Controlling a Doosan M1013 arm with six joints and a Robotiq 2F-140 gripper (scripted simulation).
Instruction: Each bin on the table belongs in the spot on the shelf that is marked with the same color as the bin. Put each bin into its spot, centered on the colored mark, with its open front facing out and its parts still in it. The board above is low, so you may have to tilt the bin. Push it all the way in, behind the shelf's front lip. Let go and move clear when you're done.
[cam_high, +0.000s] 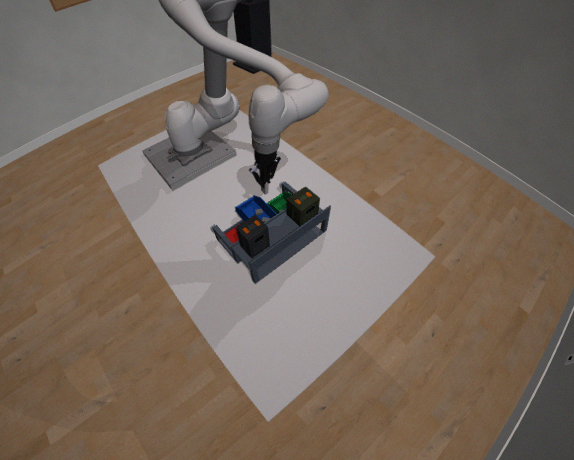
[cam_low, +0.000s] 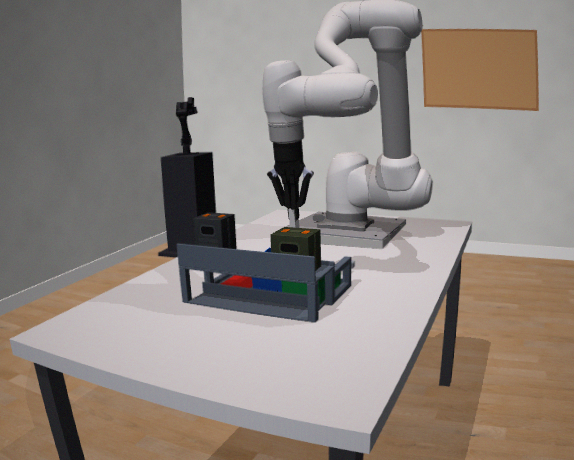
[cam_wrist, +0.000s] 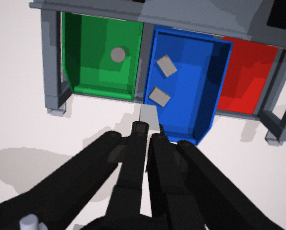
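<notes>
My gripper is now 1 cm past the blue bin, 5 cm to the left of it and 14 cm above it. Also, from my hand: green bin (5 cm ahead, 7 cm to the left, 15 cm below); then red mark (4 cm ahead, 16 cm to the right, 19 cm below); then blue mark (5 cm ahead, 5 cm to the right, 19 cm below).
</notes>
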